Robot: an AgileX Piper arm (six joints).
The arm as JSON. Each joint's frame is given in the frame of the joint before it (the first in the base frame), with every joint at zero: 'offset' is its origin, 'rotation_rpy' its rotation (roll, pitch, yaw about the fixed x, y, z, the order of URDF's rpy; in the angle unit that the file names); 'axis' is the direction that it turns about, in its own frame. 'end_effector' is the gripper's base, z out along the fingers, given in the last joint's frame.
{
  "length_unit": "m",
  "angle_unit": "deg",
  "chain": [
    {
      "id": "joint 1",
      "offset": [
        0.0,
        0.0,
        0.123
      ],
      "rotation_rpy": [
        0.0,
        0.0,
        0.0
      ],
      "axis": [
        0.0,
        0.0,
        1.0
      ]
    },
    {
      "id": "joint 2",
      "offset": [
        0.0,
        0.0,
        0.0
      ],
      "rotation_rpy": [
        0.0,
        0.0,
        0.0
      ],
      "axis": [
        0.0,
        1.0,
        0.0
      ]
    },
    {
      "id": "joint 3",
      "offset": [
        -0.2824,
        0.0,
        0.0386
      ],
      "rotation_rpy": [
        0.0,
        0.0,
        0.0
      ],
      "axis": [
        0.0,
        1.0,
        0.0
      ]
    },
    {
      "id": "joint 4",
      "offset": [
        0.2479,
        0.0,
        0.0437
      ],
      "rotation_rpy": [
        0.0,
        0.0,
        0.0
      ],
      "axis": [
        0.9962,
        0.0,
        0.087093
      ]
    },
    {
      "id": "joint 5",
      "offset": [
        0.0,
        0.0,
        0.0
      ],
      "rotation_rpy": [
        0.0,
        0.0,
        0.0
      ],
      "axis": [
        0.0,
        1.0,
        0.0
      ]
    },
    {
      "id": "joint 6",
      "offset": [
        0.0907,
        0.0,
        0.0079
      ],
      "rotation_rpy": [
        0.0,
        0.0,
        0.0
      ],
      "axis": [
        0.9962,
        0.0,
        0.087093
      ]
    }
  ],
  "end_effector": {
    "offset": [
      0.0,
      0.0,
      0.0
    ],
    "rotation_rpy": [
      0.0,
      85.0,
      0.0
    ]
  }
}
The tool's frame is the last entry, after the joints.
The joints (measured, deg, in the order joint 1, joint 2, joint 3, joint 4, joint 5, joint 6), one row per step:
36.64, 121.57, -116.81, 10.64, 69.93, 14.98
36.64, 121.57, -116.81, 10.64, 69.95, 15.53
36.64, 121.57, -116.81, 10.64, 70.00, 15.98
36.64, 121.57, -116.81, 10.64, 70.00, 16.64
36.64, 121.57, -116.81, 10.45, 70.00, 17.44
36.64, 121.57, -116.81, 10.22, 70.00, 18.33
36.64, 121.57, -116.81, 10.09, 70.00, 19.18
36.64, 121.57, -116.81, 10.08, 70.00, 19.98
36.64, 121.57, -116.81, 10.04, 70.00, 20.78
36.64, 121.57, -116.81, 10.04, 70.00, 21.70
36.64, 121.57, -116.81, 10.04, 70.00, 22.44
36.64, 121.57, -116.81, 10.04, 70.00, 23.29
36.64, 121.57, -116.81, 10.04, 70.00, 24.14
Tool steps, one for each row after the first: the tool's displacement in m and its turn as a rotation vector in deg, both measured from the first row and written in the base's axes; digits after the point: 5 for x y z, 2 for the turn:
-0.00003, -0.00002, -0.00001, 0.08, 0.21, -0.50
-0.00009, -0.00006, -0.00004, 0.13, 0.40, -0.91
-0.00009, -0.00006, -0.00004, 0.25, 0.63, -1.52
0.00008, -0.00028, -0.00009, 0.24, 0.79, -2.26
0.00028, -0.00055, -0.00015, 0.21, 0.95, -3.08
0.00039, -0.00070, -0.00019, 0.26, 1.16, -3.87
0.00040, -0.00072, -0.00019, 0.40, 1.43, -4.60
0.00044, -0.00076, -0.00020, 0.51, 1.68, -5.34
0.00044, -0.00076, -0.00020, 0.67, 2.00, -6.19
0.00044, -0.00076, -0.00020, 0.80, 2.25, -6.87
0.00044, -0.00076, -0.00020, 0.95, 2.54, -7.66
0.00044, -0.00076, -0.00020, 1.10, 2.83, -8.44

